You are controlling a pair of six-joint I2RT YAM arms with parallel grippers.
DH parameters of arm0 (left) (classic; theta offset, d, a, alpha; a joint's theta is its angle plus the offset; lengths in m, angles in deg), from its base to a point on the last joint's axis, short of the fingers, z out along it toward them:
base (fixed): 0 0 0 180
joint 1: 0 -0.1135 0.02 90
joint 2: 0 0 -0.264 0
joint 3: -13.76 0 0.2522 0
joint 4: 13.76 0 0.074 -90
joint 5: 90 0 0 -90
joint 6: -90 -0.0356 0 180
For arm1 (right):
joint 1: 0 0.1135 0.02 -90
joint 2: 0 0 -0.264 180
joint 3: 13.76 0 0.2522 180
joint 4: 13.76 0 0.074 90
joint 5: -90 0 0 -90
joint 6: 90 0.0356 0 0
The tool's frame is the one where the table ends.
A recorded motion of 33 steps. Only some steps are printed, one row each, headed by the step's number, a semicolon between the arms.
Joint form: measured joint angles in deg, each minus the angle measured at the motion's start. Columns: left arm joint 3, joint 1, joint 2, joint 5, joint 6, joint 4; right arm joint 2, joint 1, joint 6, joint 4, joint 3, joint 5.
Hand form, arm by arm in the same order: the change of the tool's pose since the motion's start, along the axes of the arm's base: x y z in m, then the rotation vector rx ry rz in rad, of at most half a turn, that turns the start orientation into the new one. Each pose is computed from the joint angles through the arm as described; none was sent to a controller.
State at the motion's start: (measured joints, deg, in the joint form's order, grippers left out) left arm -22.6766 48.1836 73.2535 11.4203 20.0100 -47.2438; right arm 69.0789 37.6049 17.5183 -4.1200 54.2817 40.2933
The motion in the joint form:
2: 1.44 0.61 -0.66 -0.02 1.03 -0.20; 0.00 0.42 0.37 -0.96 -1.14 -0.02
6: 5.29 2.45 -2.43 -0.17 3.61 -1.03; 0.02 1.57 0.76 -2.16 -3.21 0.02
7: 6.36 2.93 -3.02 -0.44 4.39 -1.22; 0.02 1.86 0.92 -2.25 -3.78 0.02
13: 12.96 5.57 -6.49 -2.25 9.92 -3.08; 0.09 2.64 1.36 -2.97 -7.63 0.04
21: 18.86 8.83 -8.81 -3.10 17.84 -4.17; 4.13 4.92 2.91 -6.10 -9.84 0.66
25: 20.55 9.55 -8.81 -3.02 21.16 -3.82; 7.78 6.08 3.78 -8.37 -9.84 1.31
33: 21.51 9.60 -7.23 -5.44 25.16 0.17; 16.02 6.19 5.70 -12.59 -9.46 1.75
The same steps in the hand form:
2: -0.0054 0.0021 -0.0047 -0.0014 0.0222 -0.0092; -0.0015 0.0014 -0.0053 -0.0007 0.0087 0.0061
6: -0.0202 0.0077 -0.0168 -0.0063 0.0755 -0.0352; -0.0060 0.0050 -0.0160 -0.0091 0.0276 0.0258
7: -0.0241 0.0096 -0.0199 -0.0086 0.0903 -0.0377; -0.0072 0.0057 -0.0193 -0.0139 0.0368 0.0304
13: -0.0462 0.0234 -0.0385 -0.0349 0.1858 -0.0430; -0.0122 0.0064 -0.0418 -0.0479 0.0876 0.0426
21: -0.0673 0.0353 -0.0587 -0.0586 0.3320 -0.0657; -0.0129 0.0210 -0.0679 -0.0789 0.1564 0.0871
25: -0.0727 0.0393 -0.0675 -0.0539 0.4038 -0.0663; -0.0097 0.0324 -0.0812 -0.0922 0.1907 0.1146
33: -0.0742 0.0441 -0.0838 0.0034 0.5172 0.0083; 0.0054 0.0479 -0.1130 -0.1281 0.2730 0.1144

